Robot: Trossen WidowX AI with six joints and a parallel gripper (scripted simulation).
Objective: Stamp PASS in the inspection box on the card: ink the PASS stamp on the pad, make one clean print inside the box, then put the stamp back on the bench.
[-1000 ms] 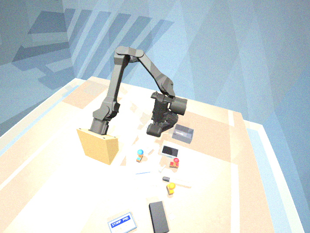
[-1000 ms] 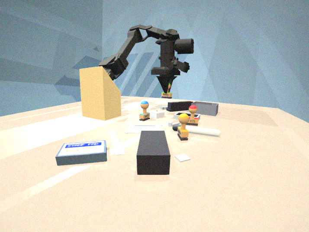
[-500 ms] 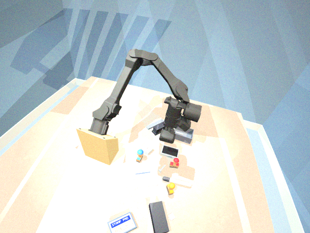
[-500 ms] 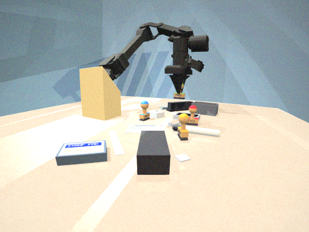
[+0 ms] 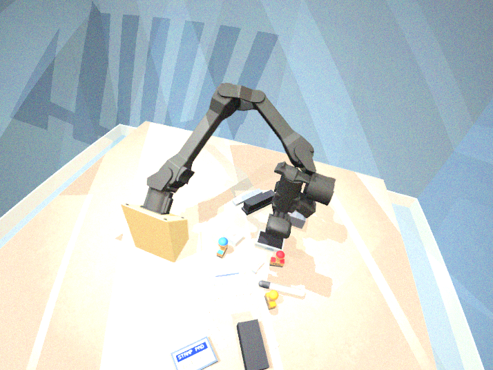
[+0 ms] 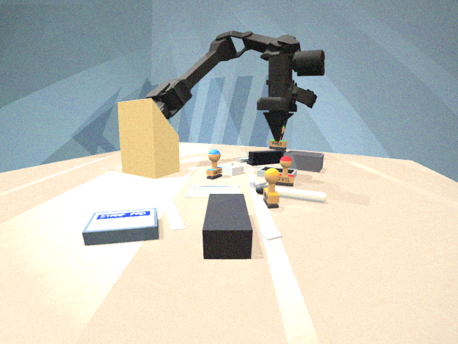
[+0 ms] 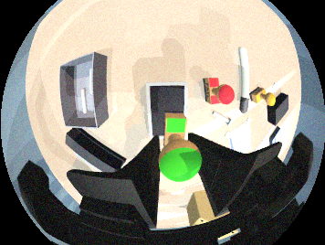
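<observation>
My gripper tip is now 9 cm above the ink pad. The rest, counted from my gripper tip: red-knobbed stamp (7 cm to the right, 7 cm below, 3 cm ahead); then green knob stamp (right at my gripper tip); then grey tray (14 cm to the left, 8 cm below, 5 cm ahead).
</observation>
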